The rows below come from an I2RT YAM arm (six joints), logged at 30 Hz.
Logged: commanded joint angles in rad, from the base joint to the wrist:
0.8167 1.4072 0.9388 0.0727 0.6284 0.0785
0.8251 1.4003 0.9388 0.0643 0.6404 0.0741
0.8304 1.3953 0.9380 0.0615 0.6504 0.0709
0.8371 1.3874 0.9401 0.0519 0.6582 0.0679
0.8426 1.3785 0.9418 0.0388 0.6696 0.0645
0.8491 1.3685 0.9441 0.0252 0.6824 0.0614
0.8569 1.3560 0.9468 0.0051 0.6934 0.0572
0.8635 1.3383 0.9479 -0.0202 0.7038 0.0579
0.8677 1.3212 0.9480 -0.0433 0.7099 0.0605
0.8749 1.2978 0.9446 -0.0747 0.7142 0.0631
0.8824 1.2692 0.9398 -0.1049 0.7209 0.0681
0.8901 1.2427 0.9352 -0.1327 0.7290 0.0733
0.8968 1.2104 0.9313 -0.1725 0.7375 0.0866
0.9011 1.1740 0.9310 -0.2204 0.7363 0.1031
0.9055 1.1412 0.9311 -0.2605 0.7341 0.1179
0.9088 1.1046 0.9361 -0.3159 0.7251 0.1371
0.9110 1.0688 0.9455 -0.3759 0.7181 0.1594
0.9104 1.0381 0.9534 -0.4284 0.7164 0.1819
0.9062 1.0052 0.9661 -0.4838 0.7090 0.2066
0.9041 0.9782 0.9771 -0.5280 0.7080 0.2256
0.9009 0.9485 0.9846 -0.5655 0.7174 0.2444
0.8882 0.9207 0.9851 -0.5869 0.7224 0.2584
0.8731 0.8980 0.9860 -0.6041 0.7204 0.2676
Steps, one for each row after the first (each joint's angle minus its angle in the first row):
0.0084 -0.0069 0.0000 -0.0084 0.0120 -0.0044
0.0137 -0.0119 -0.0008 -0.0112 0.0220 -0.0076
0.0204 -0.0198 0.0013 -0.0208 0.0298 -0.0106
0.0259 -0.0287 0.0030 -0.0339 0.0412 -0.0140
0.0324 -0.0387 0.0053 -0.0475 0.0540 -0.0171
0.0402 -0.0512 0.0080 -0.0676 0.0650 -0.0213
0.0468 -0.0689 0.0091 -0.0929 0.0754 -0.0206
0.0510 -0.0860 0.0092 -0.1160 0.0815 -0.0180
0.0582 -0.1094 0.0058 -0.1474 0.0858 -0.0154
0.0657 -0.1380 0.0010 -0.1776 0.0925 -0.0104
0.0734 -0.1645 -0.0036 -0.2054 0.1006 -0.0052
0.0801 -0.1968 -0.0075 -0.2452 0.1091 0.0081
0.0844 -0.2332 -0.0078 -0.2931 0.1079 0.0246
0.0888 -0.2660 -0.0077 -0.3332 0.1057 0.0394
0.0921 -0.3026 -0.0027 -0.3886 0.0967 0.0586
0.0943 -0.3384 0.0067 -0.4486 0.0897 0.0809
0.0937 -0.3691 0.0146 -0.5011 0.0880 0.1034
0.0895 -0.4020 0.0273 -0.5565 0.0806 0.1281
0.0874 -0.4290 0.0383 -0.6007 0.0796 0.1471
0.0842 -0.4587 0.0458 -0.6382 0.0890 0.1659
0.0715 -0.4865 0.0463 -0.6596 0.0940 0.1799
0.0564 -0.5092 0.0472 -0.6768 0.0920 0.1891

